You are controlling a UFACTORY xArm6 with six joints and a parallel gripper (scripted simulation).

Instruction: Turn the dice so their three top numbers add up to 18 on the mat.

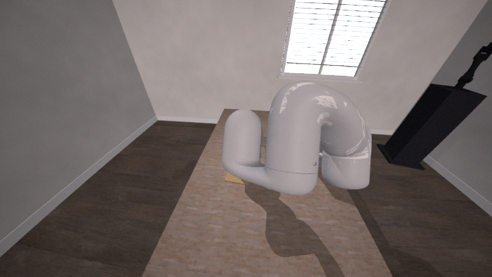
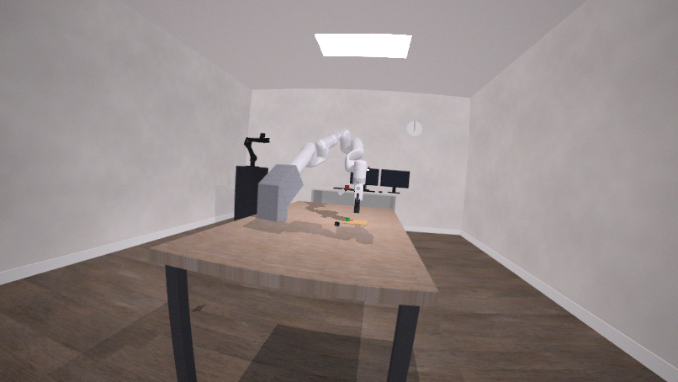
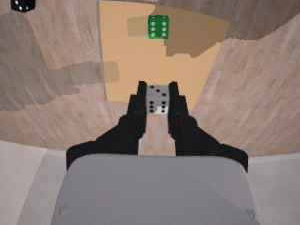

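The mat is 8 cm below my hand. The rest, counted from my hand: black die 5 cm behind, 17 cm to the right, 7 cm below; then white die 1 cm below; then green die 5 cm behind, 1 cm to the right, 7 cm below.
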